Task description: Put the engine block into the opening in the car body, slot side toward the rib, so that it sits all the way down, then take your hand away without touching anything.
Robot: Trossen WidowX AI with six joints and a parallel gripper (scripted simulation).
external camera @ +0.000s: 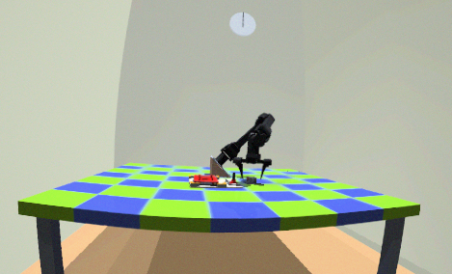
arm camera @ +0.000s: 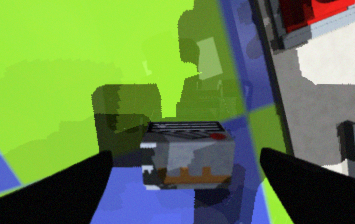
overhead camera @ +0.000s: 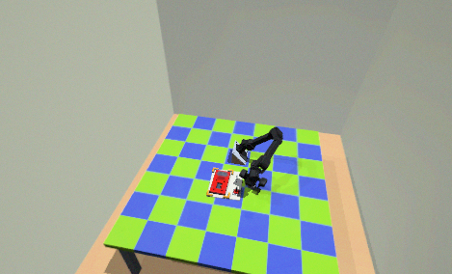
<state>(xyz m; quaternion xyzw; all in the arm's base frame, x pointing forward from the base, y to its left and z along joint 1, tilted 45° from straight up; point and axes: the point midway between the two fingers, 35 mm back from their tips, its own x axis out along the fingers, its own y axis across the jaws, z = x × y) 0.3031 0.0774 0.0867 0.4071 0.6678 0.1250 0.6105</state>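
Now: the grey engine block 10 mm below my gripper tip. From my gripper tip the other things lie so: grey holder (60 mm ahead, 110 mm to the right, 10 mm above); then white-and-grey base plate (200 mm to the right, 10 mm below).
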